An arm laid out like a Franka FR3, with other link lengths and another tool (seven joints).
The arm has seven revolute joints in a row. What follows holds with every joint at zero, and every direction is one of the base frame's. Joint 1 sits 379.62 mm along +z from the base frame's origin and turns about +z. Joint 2 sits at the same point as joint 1 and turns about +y. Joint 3 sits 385.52 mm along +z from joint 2 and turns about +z. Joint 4 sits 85.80 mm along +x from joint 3 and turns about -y. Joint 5 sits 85.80 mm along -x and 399.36 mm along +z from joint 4 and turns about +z. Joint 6 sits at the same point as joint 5 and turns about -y. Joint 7 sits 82.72 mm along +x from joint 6 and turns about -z. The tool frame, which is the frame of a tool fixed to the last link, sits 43.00 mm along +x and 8.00 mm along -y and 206.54 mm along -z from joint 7; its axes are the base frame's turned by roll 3.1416, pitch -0.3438 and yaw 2.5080 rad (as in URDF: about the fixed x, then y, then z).
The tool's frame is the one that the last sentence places.
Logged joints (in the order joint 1, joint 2, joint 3, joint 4, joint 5, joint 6, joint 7), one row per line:
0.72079, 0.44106, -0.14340, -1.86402, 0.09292, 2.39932, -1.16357
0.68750, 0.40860, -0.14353, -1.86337, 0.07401, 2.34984, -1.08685
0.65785, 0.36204, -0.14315, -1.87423, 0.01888, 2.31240, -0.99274
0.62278, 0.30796, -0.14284, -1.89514, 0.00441, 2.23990, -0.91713
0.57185, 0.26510, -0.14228, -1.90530, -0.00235, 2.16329, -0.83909
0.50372, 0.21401, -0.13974, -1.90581, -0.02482, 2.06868, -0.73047
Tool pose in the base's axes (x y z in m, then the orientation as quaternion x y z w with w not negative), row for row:
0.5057, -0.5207, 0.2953, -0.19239, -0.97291, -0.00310, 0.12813
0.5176, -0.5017, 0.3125, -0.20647, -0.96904, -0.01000, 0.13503
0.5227, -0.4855, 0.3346, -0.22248, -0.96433, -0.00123, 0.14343
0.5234, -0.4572, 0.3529, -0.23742, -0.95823, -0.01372, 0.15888
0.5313, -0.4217, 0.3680, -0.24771, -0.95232, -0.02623, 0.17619
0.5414, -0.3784, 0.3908, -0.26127, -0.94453, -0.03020, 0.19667
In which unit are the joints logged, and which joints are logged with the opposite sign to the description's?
The joints are logged in radians. Opposite sign: joint 1.
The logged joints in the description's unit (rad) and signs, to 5 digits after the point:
-0.72079, 0.44106, -0.14340, -1.86402, 0.09292, 2.39932, -1.16357
-0.68750, 0.40860, -0.14353, -1.86337, 0.07401, 2.34984, -1.08685
-0.65785, 0.36204, -0.14315, -1.87423, 0.01888, 2.31240, -0.99274
-0.62278, 0.30796, -0.14284, -1.89514, 0.00441, 2.23990, -0.91713
-0.57185, 0.26510, -0.14228, -1.90530, -0.00235, 2.16329, -0.83909
-0.50372, 0.21401, -0.13974, -1.90581, -0.02482, 2.06868, -0.73047

